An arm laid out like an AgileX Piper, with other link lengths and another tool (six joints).
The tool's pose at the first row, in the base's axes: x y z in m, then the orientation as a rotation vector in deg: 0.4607 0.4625 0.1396 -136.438 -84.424 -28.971
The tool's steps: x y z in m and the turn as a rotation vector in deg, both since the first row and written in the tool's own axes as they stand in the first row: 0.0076 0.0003 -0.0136 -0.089 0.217 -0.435; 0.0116 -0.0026 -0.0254 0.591 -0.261 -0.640; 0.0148 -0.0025 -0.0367 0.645 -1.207 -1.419; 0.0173 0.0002 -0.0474 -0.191 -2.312 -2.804; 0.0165 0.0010 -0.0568 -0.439 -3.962 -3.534; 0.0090 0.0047 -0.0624 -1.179 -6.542 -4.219; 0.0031 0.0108 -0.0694 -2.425 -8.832 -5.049; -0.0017 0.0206 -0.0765 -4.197 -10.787 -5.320
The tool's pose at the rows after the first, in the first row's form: 0.4622 0.4627 0.1551 -136.106 -84.889 -29.393; 0.4596 0.4621 0.1676 -135.742 -85.287 -28.326; 0.4594 0.4598 0.1791 -135.764 -86.662 -27.401; 0.4614 0.4561 0.1896 -136.157 -88.964 -27.185; 0.4605 0.4511 0.1976 -136.815 -90.615 -25.678; 0.4599 0.4412 0.1991 -138.383 -92.657 -23.470; 0.4620 0.4309 0.2024 -140.060 -94.829 -22.014; 0.4678 0.4198 0.2060 -142.341 -96.212 -21.238
